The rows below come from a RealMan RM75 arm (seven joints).
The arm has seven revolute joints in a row. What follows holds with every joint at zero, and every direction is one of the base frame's. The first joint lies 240.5 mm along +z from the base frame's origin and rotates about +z. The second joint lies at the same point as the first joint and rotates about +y. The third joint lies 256 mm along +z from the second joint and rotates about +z. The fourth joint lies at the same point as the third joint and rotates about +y. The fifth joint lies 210 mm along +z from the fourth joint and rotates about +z. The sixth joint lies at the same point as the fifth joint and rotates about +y. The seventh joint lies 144 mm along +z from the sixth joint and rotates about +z. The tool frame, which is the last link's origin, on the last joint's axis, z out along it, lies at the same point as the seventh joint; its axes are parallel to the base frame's.
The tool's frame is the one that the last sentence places.
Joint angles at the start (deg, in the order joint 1, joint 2, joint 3, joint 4, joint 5, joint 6, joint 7):
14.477, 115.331, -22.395, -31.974, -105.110, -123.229, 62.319
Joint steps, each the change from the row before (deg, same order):
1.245, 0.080, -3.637, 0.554, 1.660, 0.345, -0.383
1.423, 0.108, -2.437, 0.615, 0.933, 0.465, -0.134
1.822, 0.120, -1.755, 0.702, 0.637, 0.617, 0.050
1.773, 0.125, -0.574, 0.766, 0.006, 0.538, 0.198
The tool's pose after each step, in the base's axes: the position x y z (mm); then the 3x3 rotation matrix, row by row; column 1 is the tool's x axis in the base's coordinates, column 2 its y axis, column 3 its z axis. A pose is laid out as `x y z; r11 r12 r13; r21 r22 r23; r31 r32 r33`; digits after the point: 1 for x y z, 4 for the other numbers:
294.5 213.1 65.8; 0.5452 -0.3205 -0.7747; -0.0694 -0.9381 0.3393; -0.8355 -0.1312 -0.5336
286.8 220.3 60.2; 0.5452 -0.2884 -0.7871; -0.0703 -0.9514 0.2999; -0.8354 -0.1082 -0.5390
278.3 229.3 55.1; 0.5445 -0.2591 -0.7977; -0.0703 -0.9618 0.2645; -0.8358 -0.0879 -0.5419
271.1 237.5 51.2; 0.5418 -0.2402 -0.8054; -0.0721 -0.9680 0.2402; -0.8374 -0.0720 -0.5418

